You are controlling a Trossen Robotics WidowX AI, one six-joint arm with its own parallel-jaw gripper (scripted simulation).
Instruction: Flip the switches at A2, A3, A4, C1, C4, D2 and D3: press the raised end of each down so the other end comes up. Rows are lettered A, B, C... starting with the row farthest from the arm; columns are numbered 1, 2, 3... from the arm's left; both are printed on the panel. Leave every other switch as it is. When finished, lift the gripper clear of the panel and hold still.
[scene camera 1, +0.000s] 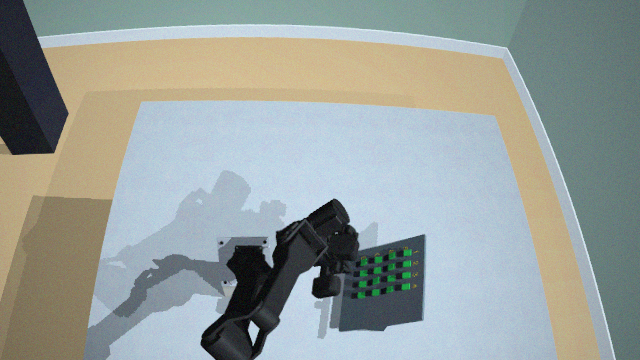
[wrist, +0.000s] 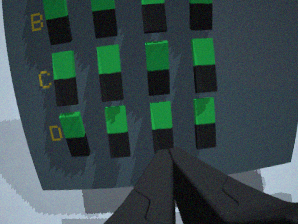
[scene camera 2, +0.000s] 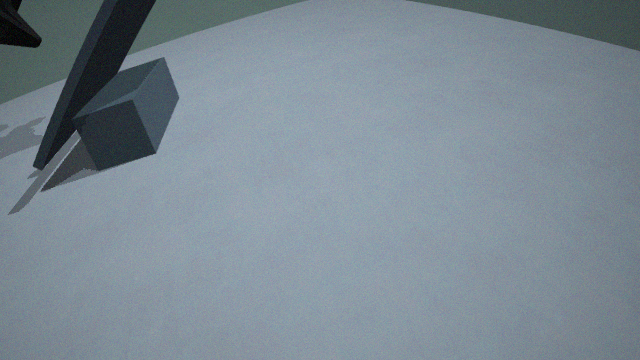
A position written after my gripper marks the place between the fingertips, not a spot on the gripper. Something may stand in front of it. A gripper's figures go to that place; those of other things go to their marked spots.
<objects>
My gripper (wrist: 168, 159) is 0.10 m from the lens. A rocker switch (wrist: 63, 65): 0.16 m from the lens. A rocker switch (wrist: 108, 57) is 0.15 m from the lens. A rocker switch (wrist: 71, 122) is 0.16 m from the lens. A rocker switch (wrist: 116, 124) is 0.16 m from the lens.
</objects>
